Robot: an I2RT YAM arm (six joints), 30 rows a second.
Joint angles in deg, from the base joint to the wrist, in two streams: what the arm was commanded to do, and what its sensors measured. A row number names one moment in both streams.
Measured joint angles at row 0:
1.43 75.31 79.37 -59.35 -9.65 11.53
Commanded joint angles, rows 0 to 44:
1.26 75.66 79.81 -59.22 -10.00 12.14
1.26 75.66 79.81 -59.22 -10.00 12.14
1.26 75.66 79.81 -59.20 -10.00 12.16
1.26 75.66 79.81 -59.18 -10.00 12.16
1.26 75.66 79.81 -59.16 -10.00 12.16
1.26 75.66 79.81 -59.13 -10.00 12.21
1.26 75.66 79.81 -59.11 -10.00 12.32
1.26 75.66 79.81 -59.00 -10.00 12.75
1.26 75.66 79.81 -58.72 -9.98 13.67
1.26 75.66 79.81 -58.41 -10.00 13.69
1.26 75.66 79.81 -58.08 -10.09 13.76
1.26 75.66 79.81 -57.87 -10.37 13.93
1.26 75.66 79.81 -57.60 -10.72 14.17
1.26 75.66 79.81 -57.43 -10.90 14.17
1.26 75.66 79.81 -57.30 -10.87 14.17
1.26 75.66 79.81 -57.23 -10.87 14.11
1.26 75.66 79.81 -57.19 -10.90 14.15
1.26 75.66 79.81 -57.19 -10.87 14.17
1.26 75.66 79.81 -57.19 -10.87 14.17
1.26 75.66 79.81 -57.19 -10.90 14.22
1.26 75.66 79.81 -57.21 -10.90 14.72
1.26 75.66 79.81 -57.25 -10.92 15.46
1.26 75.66 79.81 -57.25 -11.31 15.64
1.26 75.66 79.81 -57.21 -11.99 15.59
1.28 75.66 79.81 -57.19 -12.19 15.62
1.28 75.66 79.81 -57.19 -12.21 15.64
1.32 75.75 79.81 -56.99 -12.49 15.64
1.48 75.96 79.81 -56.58 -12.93 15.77
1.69 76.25 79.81 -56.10 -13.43 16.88
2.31 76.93 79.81 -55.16 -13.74 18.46
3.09 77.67 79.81 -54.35 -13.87 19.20
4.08 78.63 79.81 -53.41 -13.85 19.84
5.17 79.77 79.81 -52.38 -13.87 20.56
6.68 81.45 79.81 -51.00 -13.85 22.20
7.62 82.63 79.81 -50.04 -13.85 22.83
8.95 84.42 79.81 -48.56 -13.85 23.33
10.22 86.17 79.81 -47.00 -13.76 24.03
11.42 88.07 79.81 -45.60 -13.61 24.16
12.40 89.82 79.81 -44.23 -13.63 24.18
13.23 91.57 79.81 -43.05 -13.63 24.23
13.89 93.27 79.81 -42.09 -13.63 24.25
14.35 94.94 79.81 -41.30 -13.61 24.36
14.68 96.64 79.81 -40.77 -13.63 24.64
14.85 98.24 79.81 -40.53 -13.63 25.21
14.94 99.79 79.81 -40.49 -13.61 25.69
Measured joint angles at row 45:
14.37 94.91 79.37 -40.99 -13.13 23.59
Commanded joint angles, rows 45 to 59:
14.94 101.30 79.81 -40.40 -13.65 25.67
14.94 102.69 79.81 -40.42 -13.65 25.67
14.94 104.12 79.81 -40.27 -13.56 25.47
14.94 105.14 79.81 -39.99 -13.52 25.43
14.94 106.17 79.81 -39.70 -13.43 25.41
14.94 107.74 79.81 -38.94 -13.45 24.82
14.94 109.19 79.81 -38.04 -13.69 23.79
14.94 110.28 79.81 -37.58 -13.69 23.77
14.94 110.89 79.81 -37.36 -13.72 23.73
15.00 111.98 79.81 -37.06 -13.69 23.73
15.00 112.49 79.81 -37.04 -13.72 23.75
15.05 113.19 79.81 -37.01 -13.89 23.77
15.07 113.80 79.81 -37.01 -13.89 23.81
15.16 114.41 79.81 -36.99 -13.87 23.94
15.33 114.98 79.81 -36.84 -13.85 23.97
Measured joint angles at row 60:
14.92 112.77 79.37 -37.19 -13.30 24.18
